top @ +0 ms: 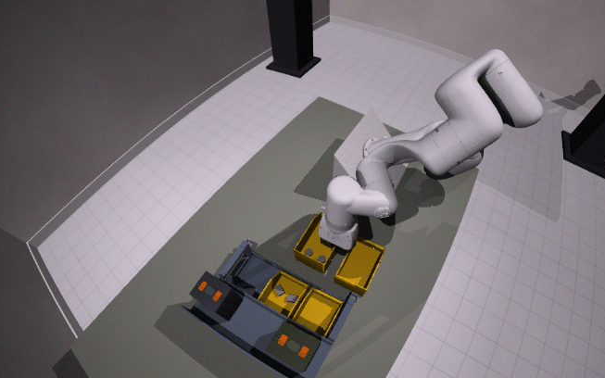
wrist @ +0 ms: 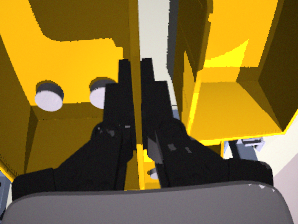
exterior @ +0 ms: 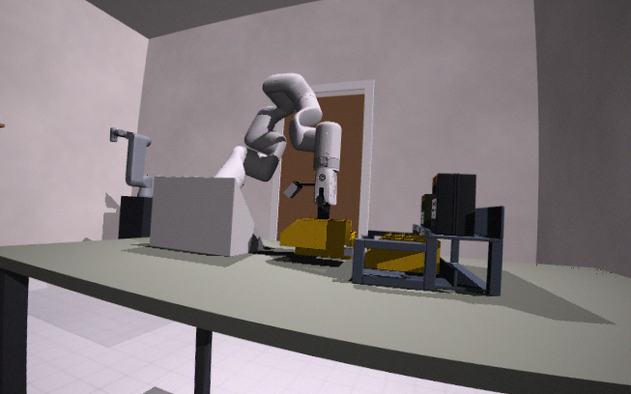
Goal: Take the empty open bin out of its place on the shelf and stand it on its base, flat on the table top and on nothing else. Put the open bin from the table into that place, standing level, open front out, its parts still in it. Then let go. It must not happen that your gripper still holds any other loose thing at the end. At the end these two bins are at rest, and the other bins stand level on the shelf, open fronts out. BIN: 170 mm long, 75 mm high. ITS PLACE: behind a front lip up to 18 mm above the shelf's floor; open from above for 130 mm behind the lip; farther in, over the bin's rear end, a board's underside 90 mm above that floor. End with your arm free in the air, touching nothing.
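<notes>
The shelf's front bar lies 13 cm ahead of my hand, 6 cm to the right of it and 9 cm below it. From my hand the other things lie so: black box 32 cm ahead, 17 cm to the right, 6 cm above.
</notes>
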